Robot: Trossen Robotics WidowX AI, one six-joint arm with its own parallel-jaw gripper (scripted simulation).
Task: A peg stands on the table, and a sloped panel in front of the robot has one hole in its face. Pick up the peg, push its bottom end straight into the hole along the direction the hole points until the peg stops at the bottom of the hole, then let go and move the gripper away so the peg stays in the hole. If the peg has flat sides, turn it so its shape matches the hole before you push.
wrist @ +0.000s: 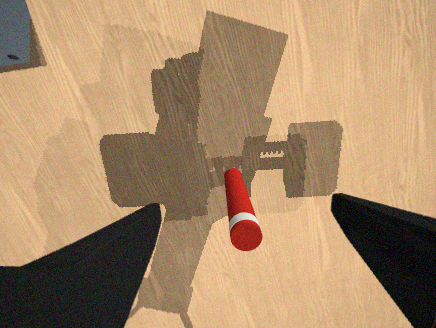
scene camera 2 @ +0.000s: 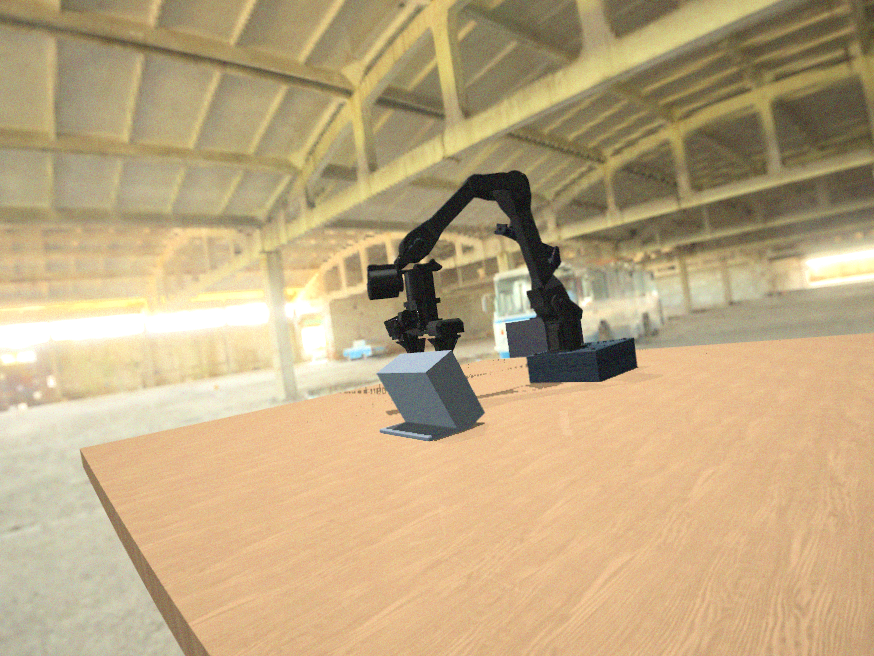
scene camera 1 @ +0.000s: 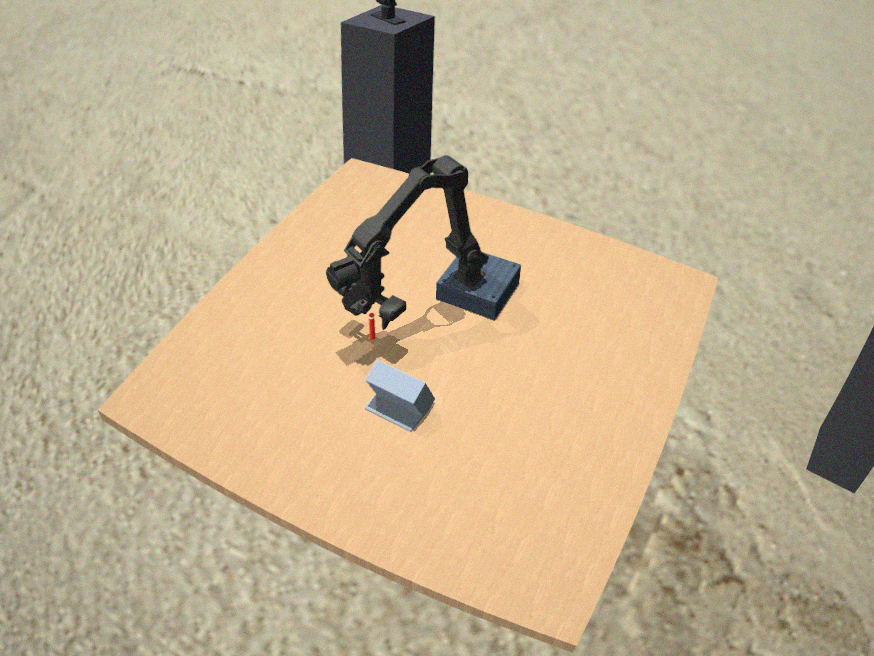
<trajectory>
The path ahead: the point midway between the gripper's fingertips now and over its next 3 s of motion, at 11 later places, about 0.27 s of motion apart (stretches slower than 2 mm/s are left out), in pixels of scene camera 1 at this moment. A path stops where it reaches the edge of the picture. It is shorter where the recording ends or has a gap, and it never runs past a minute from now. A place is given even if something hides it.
My gripper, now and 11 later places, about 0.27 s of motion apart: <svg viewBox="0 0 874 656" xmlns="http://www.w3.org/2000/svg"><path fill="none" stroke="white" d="M370 321L370 324L371 326L371 325L371 320L370 309L369 303L370 305L371 308L373 310L374 312L376 314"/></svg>
</trajectory>
